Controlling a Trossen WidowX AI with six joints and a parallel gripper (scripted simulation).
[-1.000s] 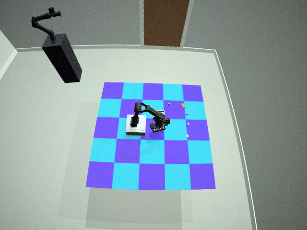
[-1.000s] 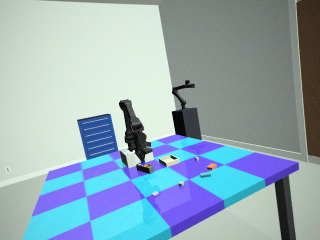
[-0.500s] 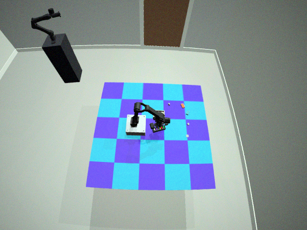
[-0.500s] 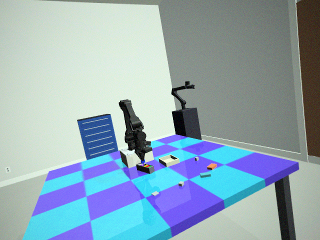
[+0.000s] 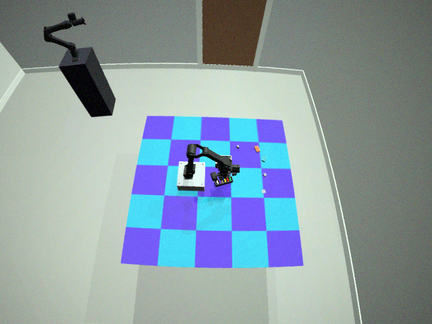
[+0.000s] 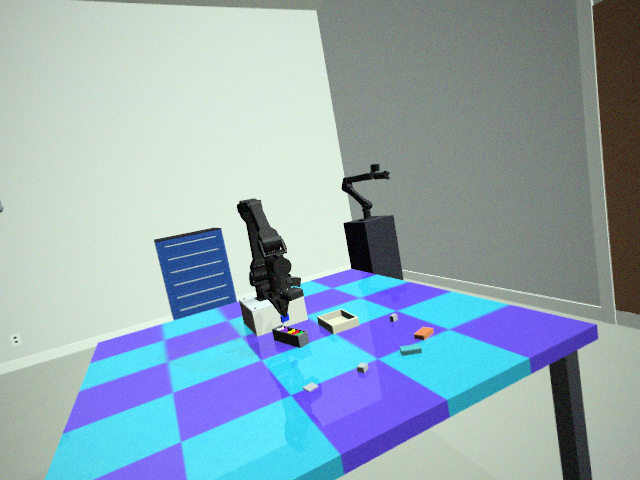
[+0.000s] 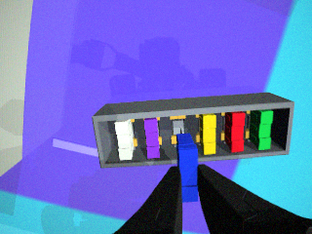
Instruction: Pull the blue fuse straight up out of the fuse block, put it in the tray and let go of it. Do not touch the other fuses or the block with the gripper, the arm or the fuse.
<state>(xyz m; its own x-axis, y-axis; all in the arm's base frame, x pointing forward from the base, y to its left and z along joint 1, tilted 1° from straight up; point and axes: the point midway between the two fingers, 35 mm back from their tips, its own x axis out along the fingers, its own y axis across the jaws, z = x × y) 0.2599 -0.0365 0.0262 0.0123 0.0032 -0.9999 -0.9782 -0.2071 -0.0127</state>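
Right now my gripper tip is 180 mm to the right of the beige tray, 80 mm above it and 30 mm short of it. Round my gripper tip: yellow fuse (60 mm below, 20 mm ahead); teal block (380 mm ahead, 190 mm to the left, 80 mm below); blue fuse (10 mm below).
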